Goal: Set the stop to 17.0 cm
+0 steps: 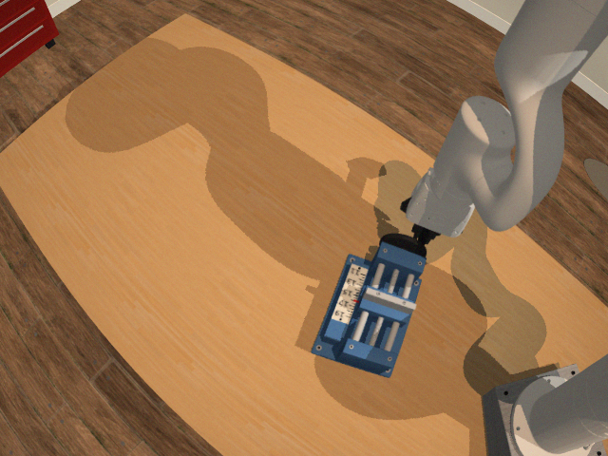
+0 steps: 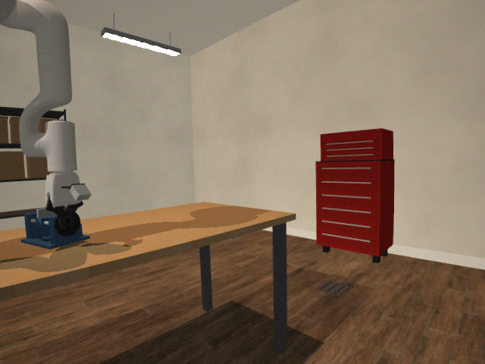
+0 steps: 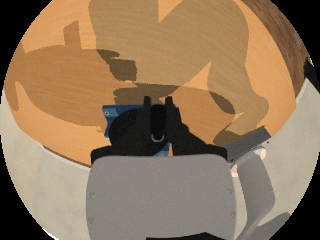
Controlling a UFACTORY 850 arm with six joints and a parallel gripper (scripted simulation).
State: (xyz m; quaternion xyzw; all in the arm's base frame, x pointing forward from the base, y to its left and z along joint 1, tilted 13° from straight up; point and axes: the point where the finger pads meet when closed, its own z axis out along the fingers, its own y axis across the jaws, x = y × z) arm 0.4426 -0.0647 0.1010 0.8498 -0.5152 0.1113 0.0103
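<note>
Right now the black handwheel is 2 cm to the left of my hand and 1 cm below it. The rest, counted from my hand: grey stop bar (15 cm to the left, 3 cm behind).
</note>
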